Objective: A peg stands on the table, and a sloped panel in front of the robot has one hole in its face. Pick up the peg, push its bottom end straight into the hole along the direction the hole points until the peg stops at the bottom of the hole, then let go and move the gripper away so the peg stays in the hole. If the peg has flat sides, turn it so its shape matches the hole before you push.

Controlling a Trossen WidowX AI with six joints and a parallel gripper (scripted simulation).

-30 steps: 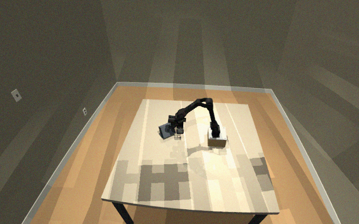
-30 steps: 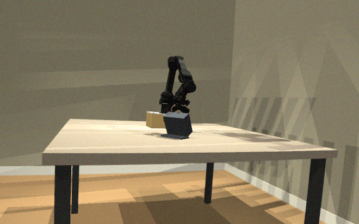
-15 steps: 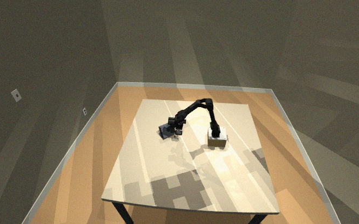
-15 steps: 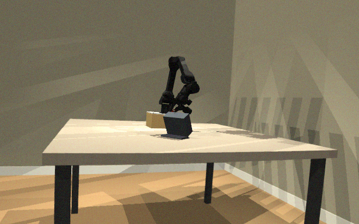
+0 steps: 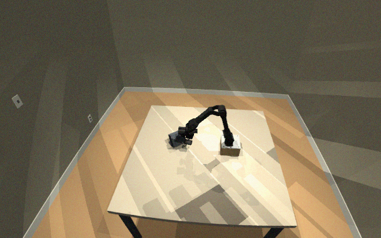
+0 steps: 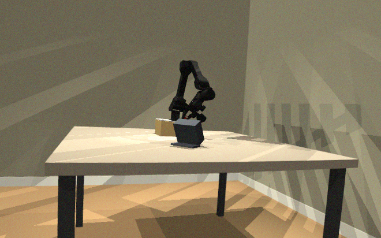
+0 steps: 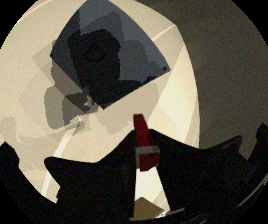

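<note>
Right now my gripper tip is 11 cm short of the sloped panel, 4 cm above it and 1 cm to the left of it. The rest, counted from my gripper tip: red peg (1 cm to the left, 1 cm above).
</note>
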